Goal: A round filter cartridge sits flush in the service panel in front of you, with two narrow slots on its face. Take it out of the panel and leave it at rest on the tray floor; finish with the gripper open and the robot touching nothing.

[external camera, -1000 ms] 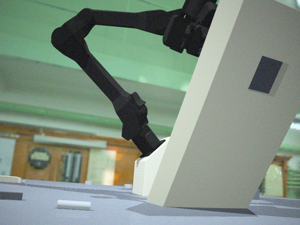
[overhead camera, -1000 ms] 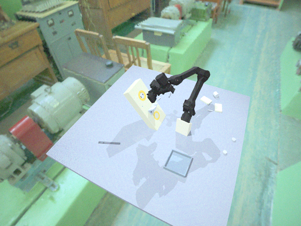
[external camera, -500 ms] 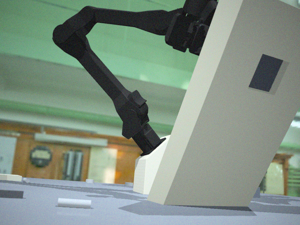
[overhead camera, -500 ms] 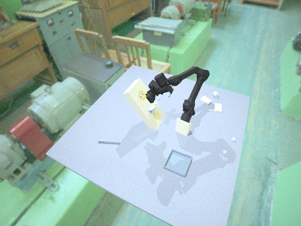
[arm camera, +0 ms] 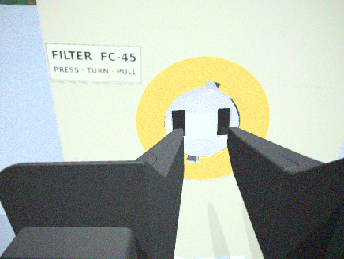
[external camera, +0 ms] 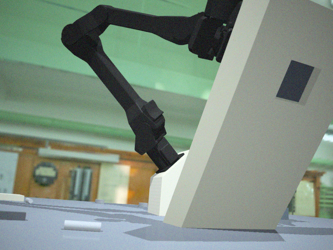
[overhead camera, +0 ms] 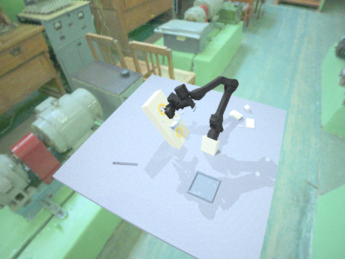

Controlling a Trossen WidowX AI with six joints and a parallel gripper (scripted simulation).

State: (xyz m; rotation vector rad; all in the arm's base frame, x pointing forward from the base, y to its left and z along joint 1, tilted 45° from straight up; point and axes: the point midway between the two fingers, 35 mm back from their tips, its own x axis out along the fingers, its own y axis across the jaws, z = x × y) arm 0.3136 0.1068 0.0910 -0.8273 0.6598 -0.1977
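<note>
Now: gripper tip 30 mm short of the round filter cartridge and 30 mm above it. The rest, counted from my gripper tip: cream service panel 100 mm below, 10 mm behind; then tray 400 mm behind, 270 mm to the left, 250 mm below.
</note>
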